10 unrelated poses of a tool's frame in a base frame.
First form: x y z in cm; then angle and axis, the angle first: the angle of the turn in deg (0 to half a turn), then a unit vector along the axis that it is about.
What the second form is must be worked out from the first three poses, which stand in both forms.
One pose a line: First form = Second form
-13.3, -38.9, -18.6, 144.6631, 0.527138, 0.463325, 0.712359 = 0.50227, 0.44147, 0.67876, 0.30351, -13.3, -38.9, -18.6
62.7, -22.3, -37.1, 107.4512, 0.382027, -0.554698, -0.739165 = 0.30799, -0.44719, -0.59591, 0.59165, 62.7, -22.3, -37.1
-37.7, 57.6, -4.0, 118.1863, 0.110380, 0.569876, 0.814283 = 0.09471, 0.48896, 0.69866, 0.51364, -37.7, 57.6, -4.0
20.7, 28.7, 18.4, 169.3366, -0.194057, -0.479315, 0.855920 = -0.19322, -0.47724, 0.85222, 0.09292, 20.7, 28.7, 18.4
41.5, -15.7, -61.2, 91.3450, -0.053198, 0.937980, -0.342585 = -0.03806, 0.67099, -0.24507, 0.69876, 41.5, -15.7, -61.2
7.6, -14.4, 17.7, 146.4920, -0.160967, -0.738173, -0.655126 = -0.15413, -0.70684, -0.62732, 0.28826, 7.6, -14.4, 17.7
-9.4, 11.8, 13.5, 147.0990, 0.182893, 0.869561, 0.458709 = 0.17541, 0.83397, 0.43993, 0.28319, -9.4, 11.8, 13.5
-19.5, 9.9, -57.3, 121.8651, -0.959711, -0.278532, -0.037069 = -0.83883, -0.24345, -0.03240, 0.48584, -19.5, 9.9, -57.3
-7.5, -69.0, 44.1, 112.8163, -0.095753, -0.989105, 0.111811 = -0.07976, -0.82392, 0.09314, 0.55327, -7.5, -69.0, 44.1
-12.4, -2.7, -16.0, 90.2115, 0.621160, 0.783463, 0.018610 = 0.44004, 0.55501, 0.01318, 0.70580, -12.4, -2.7, -16.0
